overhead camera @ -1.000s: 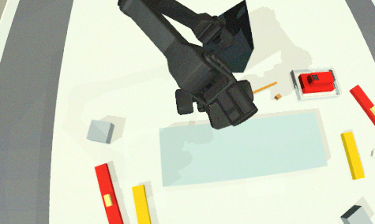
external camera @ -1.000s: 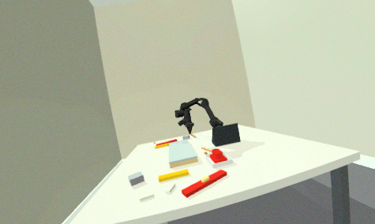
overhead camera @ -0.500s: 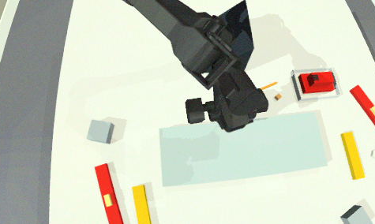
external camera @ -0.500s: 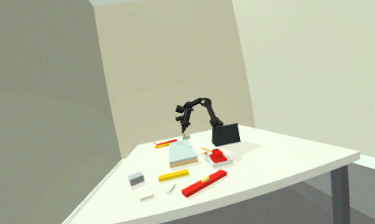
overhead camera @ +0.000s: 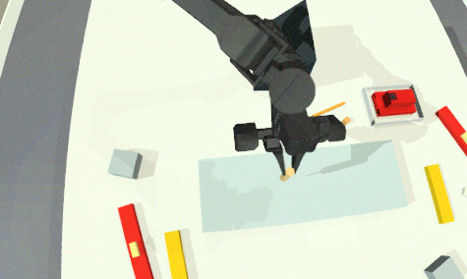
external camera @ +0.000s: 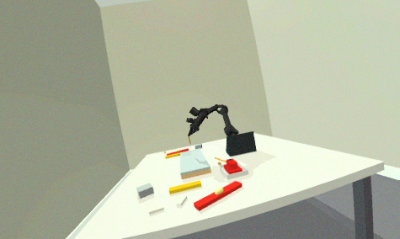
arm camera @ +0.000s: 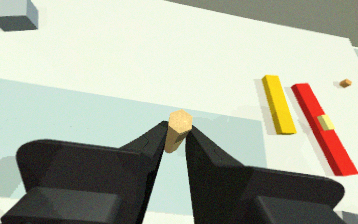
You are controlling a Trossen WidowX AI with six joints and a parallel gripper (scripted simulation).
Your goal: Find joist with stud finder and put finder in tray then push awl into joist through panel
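The awl lies 50 mm below my gripper tip. Also, from my gripper tip: white-rimmed tray (380 mm to the left, 220 mm behind, 190 mm below); red stud finder (360 mm to the left, 220 mm behind, 150 mm below); thin orange stick (200 mm below, 200 mm behind, 140 mm to the left).
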